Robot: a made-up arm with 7 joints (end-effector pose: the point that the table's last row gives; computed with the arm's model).
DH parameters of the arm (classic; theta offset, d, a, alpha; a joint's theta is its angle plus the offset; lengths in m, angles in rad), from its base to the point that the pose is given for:
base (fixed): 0 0 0 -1.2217
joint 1: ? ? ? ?
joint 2: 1.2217 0 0 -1.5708
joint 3: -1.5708 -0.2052 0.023 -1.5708
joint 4: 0 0 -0.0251 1.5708
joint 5: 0 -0.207 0 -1.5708
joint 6: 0 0 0 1.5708
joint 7: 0 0 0 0
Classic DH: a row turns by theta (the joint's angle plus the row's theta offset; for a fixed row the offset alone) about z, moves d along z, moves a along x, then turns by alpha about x.
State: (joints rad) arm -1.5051 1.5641 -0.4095 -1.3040 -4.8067 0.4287 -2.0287
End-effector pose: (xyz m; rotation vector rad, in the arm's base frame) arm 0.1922 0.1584 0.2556 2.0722 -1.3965 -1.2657
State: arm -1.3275 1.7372 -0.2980 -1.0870 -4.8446 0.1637 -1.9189
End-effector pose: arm 0.1564 0.2371 0.2489 2.2004 -1.2639 -0.7264
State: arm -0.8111 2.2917 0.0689 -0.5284 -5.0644 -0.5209 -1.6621
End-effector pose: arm -0.0368 0.2831 0.2950 3.0085 -0.5322 0.2342
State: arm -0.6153 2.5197 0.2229 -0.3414 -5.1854 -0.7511 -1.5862
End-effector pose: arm -0.0857 0.2278 0.3354 -2.8463 0.1868 -0.2842
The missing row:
joint 1: 1.5708 0 0 1.5708
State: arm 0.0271 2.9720 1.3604 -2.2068 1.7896 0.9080 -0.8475
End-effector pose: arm 0.0478 -0.1794 0.1336 1.4121 -0.6250 -2.5963
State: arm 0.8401 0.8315 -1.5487 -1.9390 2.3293 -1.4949 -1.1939
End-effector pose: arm -0.1761 -0.0639 -0.1983 0.3664 -0.0359 0.3075
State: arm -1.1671 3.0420 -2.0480 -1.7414 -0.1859 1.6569 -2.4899
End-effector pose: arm -0.1212 0.2751 0.0323 -0.9288 2.2169 -0.9348
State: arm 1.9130 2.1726 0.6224 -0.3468 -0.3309 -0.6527 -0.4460
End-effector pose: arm 0.1143 0.3965 0.0370 0.5845 0.8923 -2.2260
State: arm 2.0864 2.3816 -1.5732 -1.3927 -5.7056 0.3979 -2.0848
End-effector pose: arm -0.0696 0.3036 0.1531 2.3539 -0.9587 0.8506
